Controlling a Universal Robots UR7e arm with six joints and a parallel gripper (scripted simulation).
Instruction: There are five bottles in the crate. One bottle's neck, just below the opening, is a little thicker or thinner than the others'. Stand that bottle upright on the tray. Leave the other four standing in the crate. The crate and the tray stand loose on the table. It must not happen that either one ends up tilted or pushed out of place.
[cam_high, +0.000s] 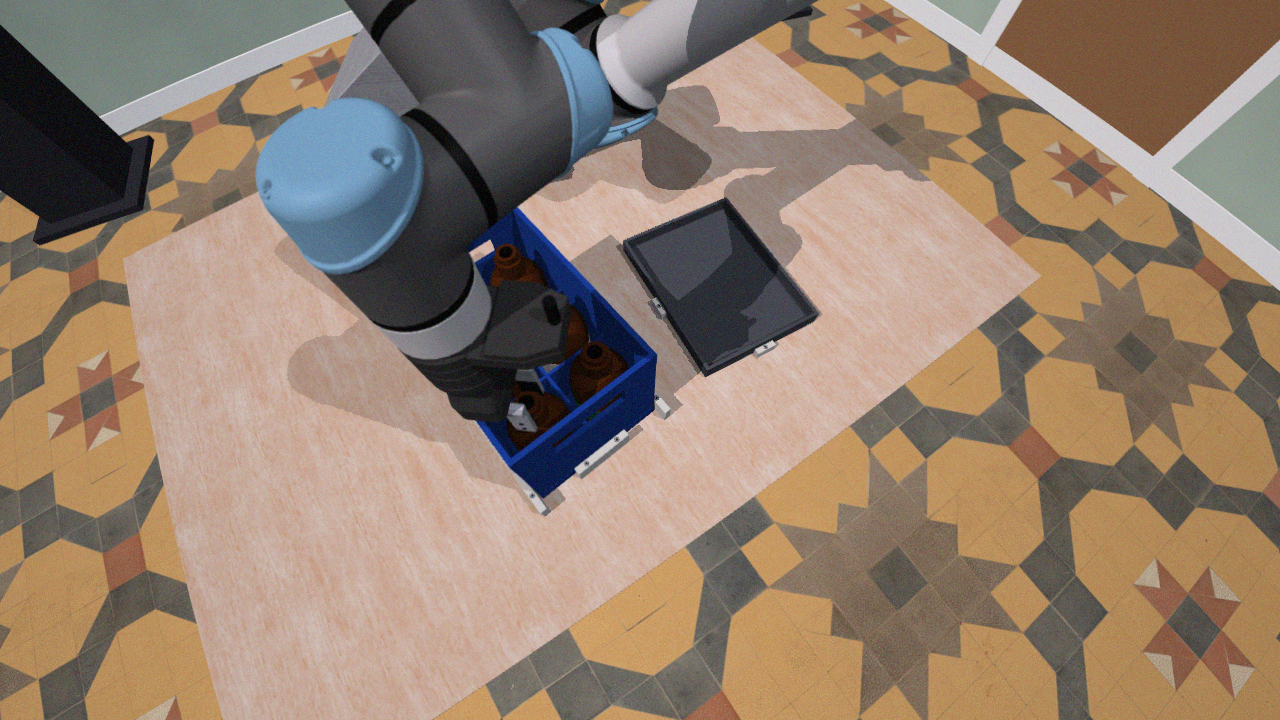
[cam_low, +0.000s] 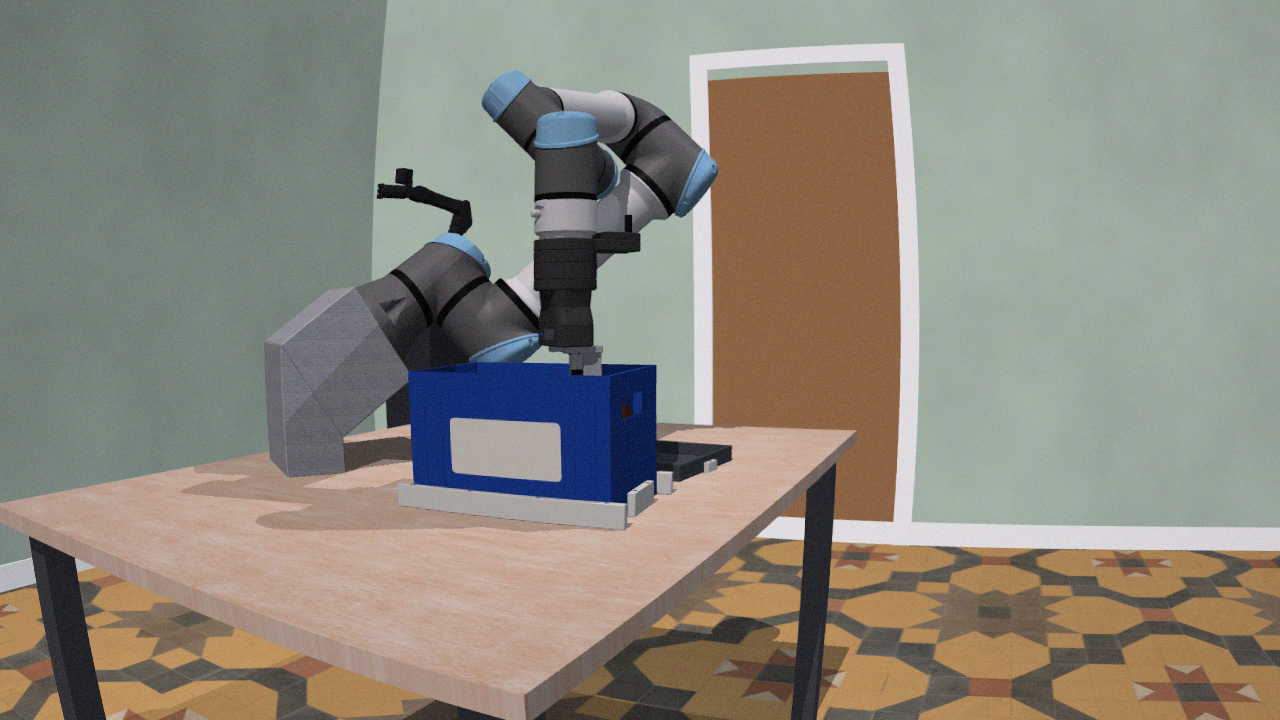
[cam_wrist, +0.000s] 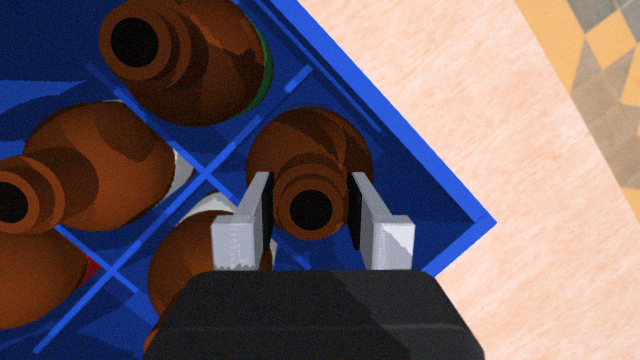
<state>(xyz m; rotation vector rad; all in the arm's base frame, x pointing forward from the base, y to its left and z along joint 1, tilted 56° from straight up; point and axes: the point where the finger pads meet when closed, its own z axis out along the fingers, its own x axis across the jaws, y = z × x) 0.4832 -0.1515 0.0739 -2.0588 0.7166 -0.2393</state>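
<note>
Now: the blue crate 100 mm behind my hand, 80 mm below it and 10 mm to the left of it. Round my hand: glass bottle: 190 mm behind, 70 mm below, 30 mm to the left; dark tray: 310 mm to the left, 150 mm below, 150 mm behind.
</note>
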